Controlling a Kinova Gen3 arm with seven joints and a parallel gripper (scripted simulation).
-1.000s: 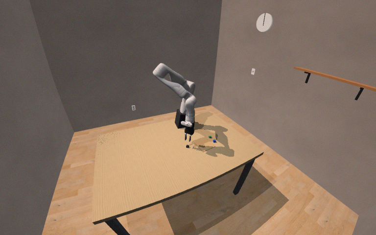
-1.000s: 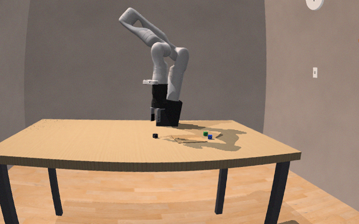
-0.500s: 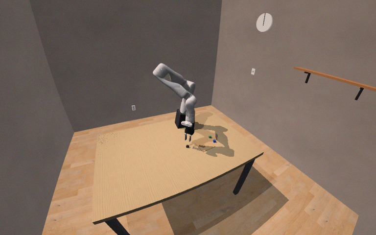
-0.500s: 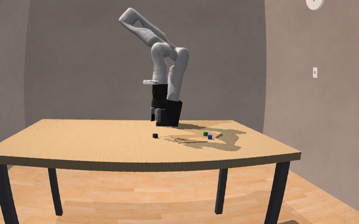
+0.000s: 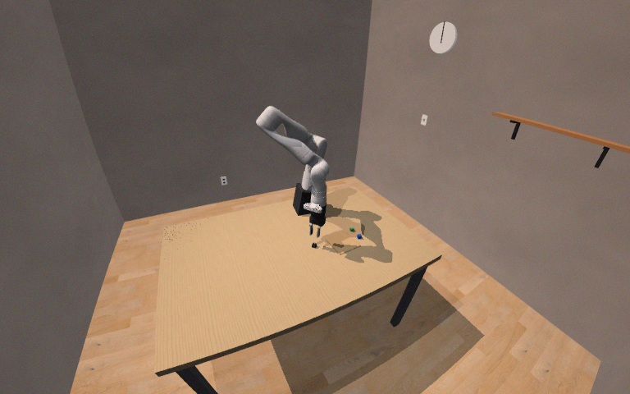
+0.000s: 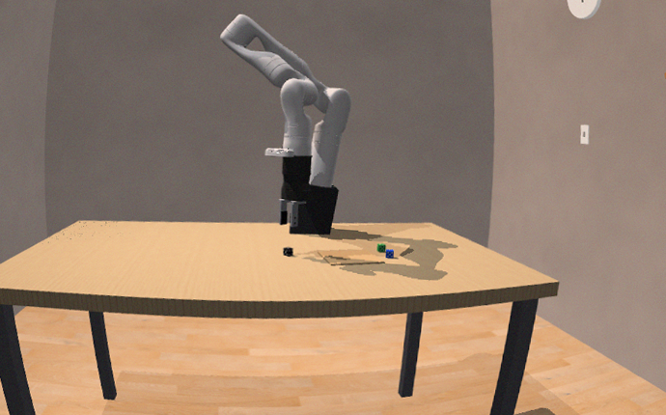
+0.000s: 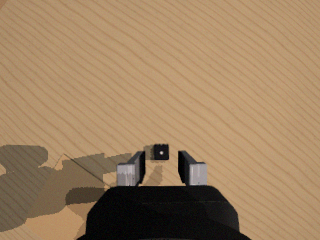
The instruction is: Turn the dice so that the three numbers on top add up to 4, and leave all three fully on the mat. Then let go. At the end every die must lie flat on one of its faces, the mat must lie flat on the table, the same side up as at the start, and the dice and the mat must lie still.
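The black die is 90 mm below my hand. Round my hand: tan mat (150 mm to the left, 100 mm below, 50 mm ahead); blue die (260 mm to the left, 90 mm below, 70 mm ahead); green die (270 mm to the left, 90 mm below, 10 mm behind).
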